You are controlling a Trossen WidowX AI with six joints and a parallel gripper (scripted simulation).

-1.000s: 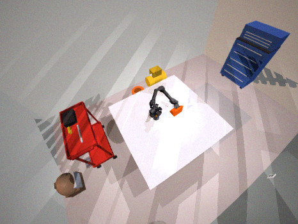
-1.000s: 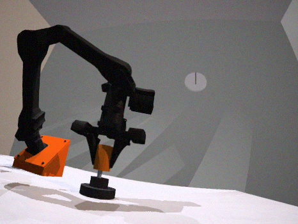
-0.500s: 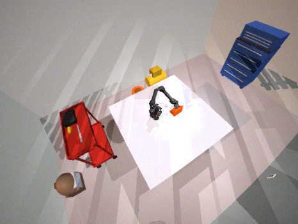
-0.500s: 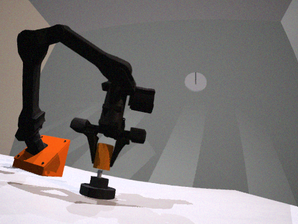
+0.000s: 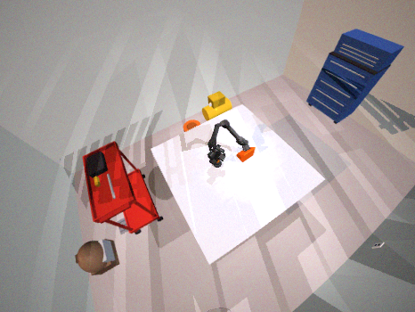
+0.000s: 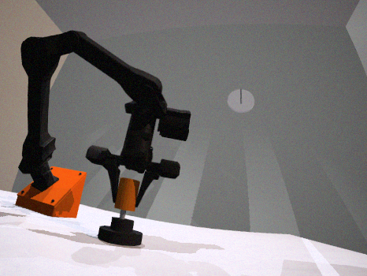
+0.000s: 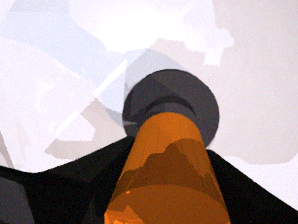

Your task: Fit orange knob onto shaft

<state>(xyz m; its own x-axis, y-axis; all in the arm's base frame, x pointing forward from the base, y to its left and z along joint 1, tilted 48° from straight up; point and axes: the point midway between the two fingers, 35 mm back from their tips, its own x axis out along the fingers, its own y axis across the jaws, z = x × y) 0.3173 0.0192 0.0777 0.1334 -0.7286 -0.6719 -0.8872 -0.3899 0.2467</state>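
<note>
My gripper tip is now 3 cm below the orange knob. The rest, counted from my gripper tip: round black pedestal 4 cm below.
</note>
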